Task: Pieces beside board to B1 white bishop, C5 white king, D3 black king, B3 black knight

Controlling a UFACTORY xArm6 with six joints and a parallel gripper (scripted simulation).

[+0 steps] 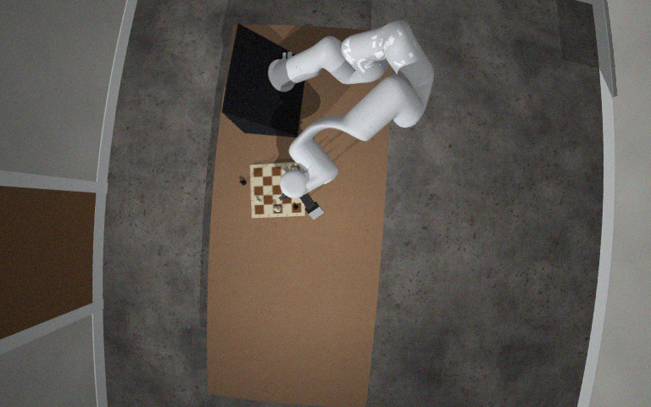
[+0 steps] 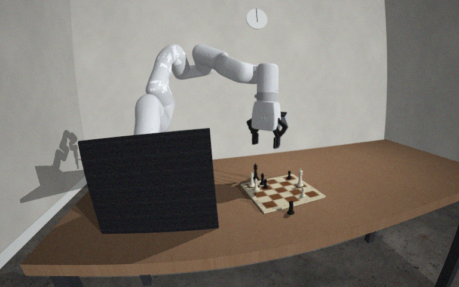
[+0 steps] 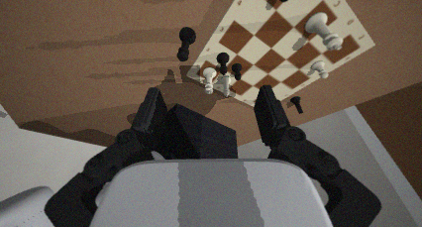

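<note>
Right now the black king is 3 cm behind my hand, 2 cm to the left of it and 11 cm below it. Round my hand: white king 9 cm ahead, 10 cm to the right, 11 cm below; chessboard 2 cm ahead, 11 cm to the right, 14 cm below; white pawn 7 cm ahead, 18 cm to the right, 12 cm below.
</note>
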